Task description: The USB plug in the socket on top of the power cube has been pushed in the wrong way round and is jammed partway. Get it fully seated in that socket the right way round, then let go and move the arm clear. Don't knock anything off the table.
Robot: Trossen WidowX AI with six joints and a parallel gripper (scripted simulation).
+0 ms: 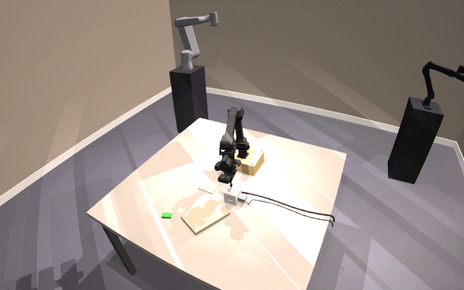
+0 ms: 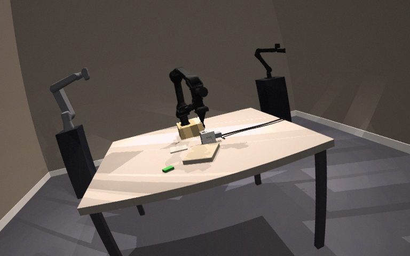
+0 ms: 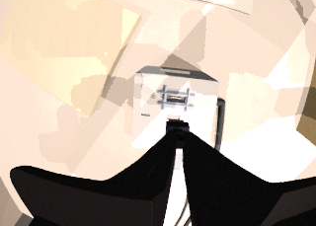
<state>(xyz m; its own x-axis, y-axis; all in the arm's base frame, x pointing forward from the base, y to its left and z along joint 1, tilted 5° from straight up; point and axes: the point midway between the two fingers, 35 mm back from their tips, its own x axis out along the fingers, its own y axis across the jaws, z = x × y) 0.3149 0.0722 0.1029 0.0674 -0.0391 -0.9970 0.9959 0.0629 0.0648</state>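
My gripper tip is now 20 mm above the dark USB plug. Round my gripper tip: thin white strip: 170 mm to the right, 130 mm below, 40 mm behind; flat tan board: 180 mm ahead, 120 mm below, 70 mm to the right; small green block: 280 mm ahead, 270 mm to the right, 130 mm below.
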